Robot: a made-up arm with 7 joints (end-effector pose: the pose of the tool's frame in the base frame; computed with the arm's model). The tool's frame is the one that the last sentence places. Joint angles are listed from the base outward.
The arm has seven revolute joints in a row. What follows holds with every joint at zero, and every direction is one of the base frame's. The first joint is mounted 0.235 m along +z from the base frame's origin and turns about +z. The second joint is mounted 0.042 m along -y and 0.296 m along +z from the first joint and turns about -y. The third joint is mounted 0.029 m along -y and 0.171 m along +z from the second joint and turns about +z. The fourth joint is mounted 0.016 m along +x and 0.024 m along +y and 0.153 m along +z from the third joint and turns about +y. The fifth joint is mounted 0.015 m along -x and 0.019 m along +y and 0.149 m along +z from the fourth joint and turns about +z. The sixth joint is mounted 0.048 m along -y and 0.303 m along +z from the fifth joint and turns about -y. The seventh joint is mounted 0.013 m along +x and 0.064 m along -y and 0.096 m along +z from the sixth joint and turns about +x. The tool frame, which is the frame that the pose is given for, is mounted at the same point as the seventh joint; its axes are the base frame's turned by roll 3.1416, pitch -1.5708 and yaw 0 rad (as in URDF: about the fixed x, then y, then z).
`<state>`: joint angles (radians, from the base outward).
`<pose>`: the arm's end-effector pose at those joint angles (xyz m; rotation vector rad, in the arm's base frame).
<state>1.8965 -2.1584 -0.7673 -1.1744 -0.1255 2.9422 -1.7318</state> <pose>-0.2723 0.4351 0.5459 0.6906 0.7084 -2.2998</pose>
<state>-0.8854 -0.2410 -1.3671 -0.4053 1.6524 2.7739 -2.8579</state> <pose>0.0783 -0.1498 1.2121 -0.6292 -0.7296 -0.0549</pose>
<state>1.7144 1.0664 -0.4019 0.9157 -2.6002 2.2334 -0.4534</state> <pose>0.0793 -0.3077 1.1390 -0.3252 0.3843 1.6296</pose>
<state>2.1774 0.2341 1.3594 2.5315 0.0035 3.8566 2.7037</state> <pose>-0.1486 0.0261 0.5541 -0.1337 -0.4357 3.0348</pose>
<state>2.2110 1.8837 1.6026 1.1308 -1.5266 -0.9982 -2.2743</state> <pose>0.1007 -0.7046 0.3671 0.1405 1.0095 1.9101</pose>
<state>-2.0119 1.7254 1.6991 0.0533 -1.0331 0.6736 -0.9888</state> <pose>0.2141 0.8420 0.3815 -0.3552 0.9755 0.2508</pose>
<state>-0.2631 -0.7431 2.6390 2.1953 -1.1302 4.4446 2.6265</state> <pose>-0.0727 0.2220 0.8460 1.5340 -0.9924 2.0113</pose>
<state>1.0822 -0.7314 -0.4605 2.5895 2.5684 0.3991 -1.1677</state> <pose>0.1020 0.0441 0.2171 -2.1367 0.6326 -0.1314</pose>
